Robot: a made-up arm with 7 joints.
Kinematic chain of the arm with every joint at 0, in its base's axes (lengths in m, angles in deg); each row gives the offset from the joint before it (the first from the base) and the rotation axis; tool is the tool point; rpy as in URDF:
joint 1: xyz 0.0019 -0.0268 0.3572 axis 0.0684 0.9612 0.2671
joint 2: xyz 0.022 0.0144 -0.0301 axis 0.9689 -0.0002 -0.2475
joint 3: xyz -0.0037 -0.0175 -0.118 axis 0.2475 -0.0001 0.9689
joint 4: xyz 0.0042 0.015 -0.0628 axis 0.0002 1 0
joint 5: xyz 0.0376 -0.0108 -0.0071 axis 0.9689 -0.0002 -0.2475
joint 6: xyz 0.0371 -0.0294 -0.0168 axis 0.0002 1 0
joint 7: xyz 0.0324 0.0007 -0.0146 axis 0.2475 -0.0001 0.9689
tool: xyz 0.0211 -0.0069 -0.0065 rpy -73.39 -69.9 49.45
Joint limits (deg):
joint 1: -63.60..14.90
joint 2: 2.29..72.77
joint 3: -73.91..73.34
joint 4: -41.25..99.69
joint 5: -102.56..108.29
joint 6: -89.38..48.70
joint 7: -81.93..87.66
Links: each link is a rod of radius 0.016 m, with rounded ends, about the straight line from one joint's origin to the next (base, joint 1, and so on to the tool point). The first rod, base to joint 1, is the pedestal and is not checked.
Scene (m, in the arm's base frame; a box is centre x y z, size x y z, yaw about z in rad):
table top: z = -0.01
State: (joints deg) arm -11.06 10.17 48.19 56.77 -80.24 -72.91 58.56
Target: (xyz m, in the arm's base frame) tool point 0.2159 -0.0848 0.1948
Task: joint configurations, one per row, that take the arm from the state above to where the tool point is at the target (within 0.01 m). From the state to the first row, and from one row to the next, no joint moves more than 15 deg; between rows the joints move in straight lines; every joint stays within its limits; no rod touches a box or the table.
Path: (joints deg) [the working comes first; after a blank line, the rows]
Joints at the target: -27.48 2.29 -27.00 24.92 -50.91 -74.34 52.11
Straight joint move there: clear.

1: -13.80 8.86 35.66 51.46 -75.35 -73.15 57.48
2: -16.53 7.54 23.13 46.15 -70.46 -73.39 56.41
3: -19.27 6.23 10.59 40.84 -65.58 -73.63 55.33
4: -22.00 4.92 -1.94 35.53 -60.69 -73.86 54.26
5: -24.74 3.60 -14.47 30.22 -55.80 -74.10 53.18
6: -27.48 2.29 -27.00 24.92 -50.91 -74.34 52.11

